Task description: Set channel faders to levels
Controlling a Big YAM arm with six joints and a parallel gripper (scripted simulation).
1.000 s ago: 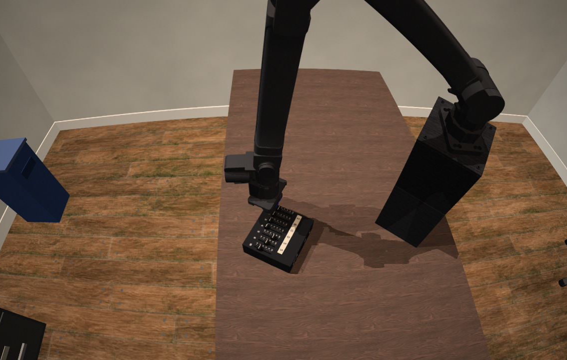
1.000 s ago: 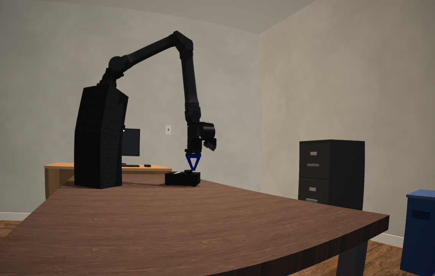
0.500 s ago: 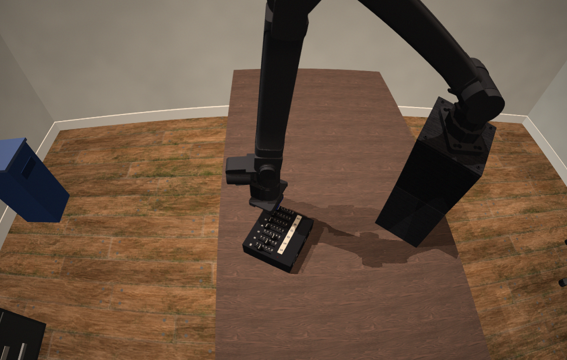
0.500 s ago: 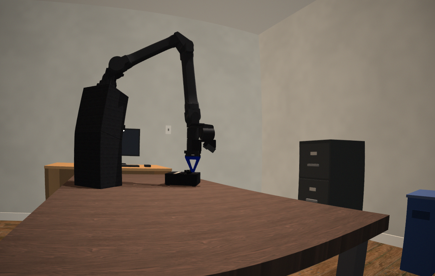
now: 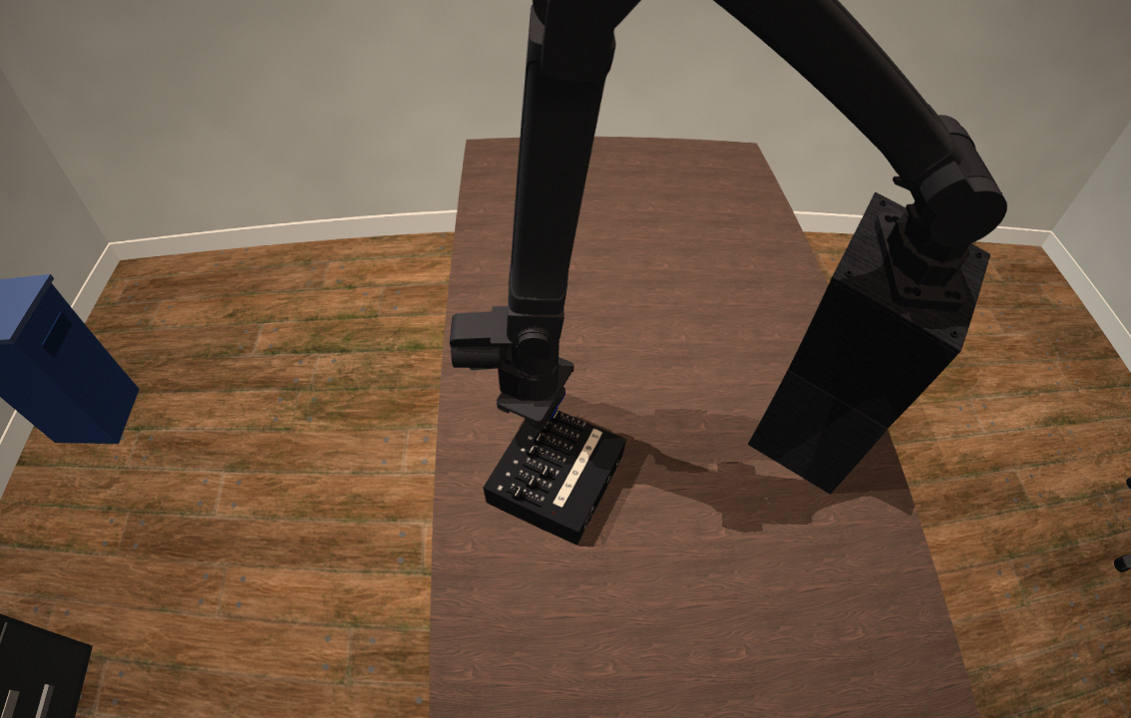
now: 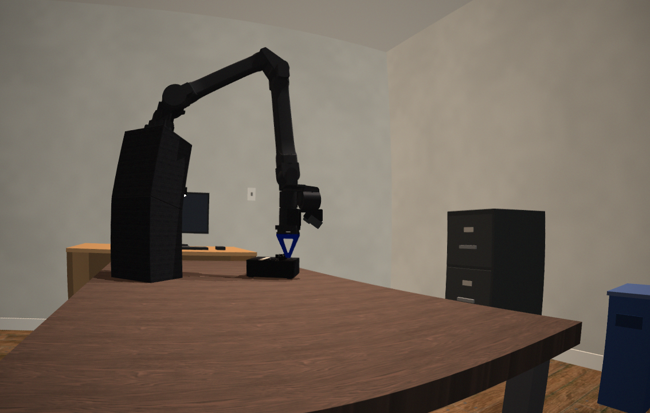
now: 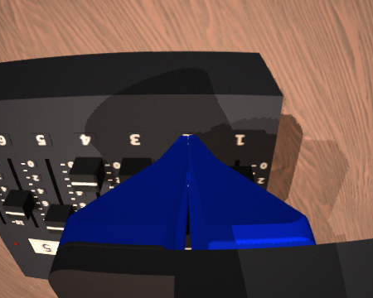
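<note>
Right now my hand is 3 cm to the right of the fader 3, 1 cm past it and 1 cm above it. Round my hand: fader 4: 5 cm to the left, 1 cm below; then fader 1: 3 cm behind, 1 cm to the right, 1 cm below; then fader 2: 1 cm to the left, 1 cm below, 1 cm behind.
</note>
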